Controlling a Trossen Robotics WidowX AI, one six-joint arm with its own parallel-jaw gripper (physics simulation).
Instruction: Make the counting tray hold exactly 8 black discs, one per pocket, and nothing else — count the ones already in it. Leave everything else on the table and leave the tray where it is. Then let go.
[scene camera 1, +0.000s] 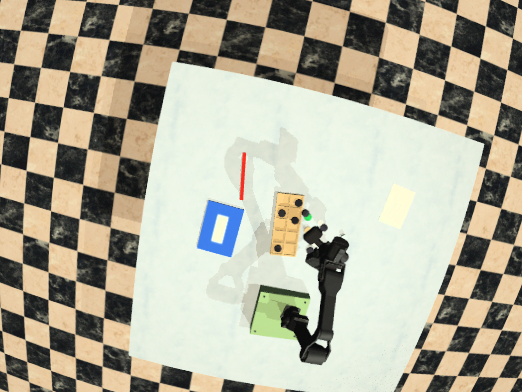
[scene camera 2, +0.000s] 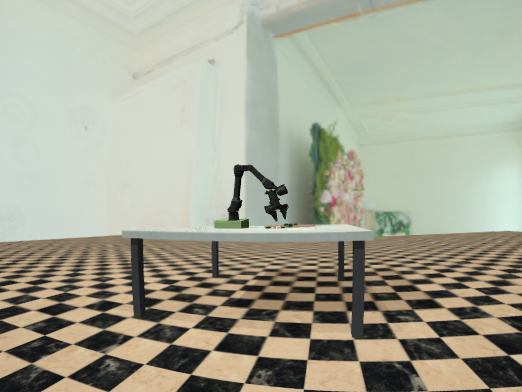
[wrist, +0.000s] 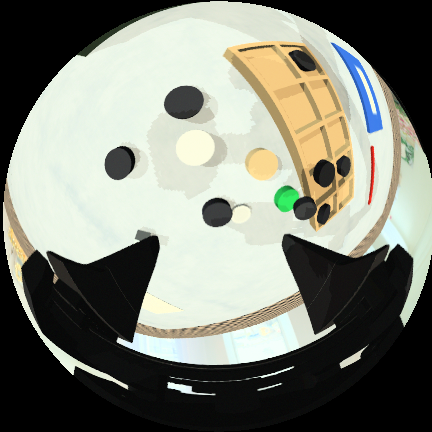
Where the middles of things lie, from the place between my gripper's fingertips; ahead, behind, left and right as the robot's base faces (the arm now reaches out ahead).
Scene:
My hand is 30 mm past the tan counting tray (scene camera 1: 285, 234), 140 mm to the right of it and 40 mm above it. Round my hand: tan disc (wrist: 260, 163) 20 mm behind, 50 mm to the left, 50 mm below; then cream disc (wrist: 195, 146) 60 mm behind, 10 mm to the left, 50 mm below.

